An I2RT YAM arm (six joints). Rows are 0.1 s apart.
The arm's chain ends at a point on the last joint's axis. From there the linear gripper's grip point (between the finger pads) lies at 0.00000 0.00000 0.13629 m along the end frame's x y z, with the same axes.
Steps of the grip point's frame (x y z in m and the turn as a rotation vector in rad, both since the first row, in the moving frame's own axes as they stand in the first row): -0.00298, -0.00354, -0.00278, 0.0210, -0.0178, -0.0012; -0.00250, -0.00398, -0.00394, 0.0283, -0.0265, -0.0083; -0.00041, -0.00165, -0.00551, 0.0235, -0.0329, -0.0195; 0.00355, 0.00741, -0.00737, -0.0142, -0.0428, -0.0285; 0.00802, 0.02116, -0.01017, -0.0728, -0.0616, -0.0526; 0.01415, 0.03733, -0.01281, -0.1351, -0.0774, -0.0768; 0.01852, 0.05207, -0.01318, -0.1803, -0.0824, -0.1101
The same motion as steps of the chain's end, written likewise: -0.00055, -0.00068, -0.00273, 0.0210, -0.0178, -0.0012; 0.00113, -0.00014, -0.00384, 0.0283, -0.0265, -0.0083; 0.00410, 0.00151, -0.00540, 0.0235, -0.0329, -0.0195; 0.00935, 0.00539, -0.00723, -0.0142, -0.0428, -0.0285; 0.01614, 0.01104, -0.00955, -0.0728, -0.0616, -0.0526; 0.02394, 0.01861, -0.01116, -0.1351, -0.0774, -0.0768; 0.02831, 0.02709, -0.01051, -0.1803, -0.0824, -0.1101
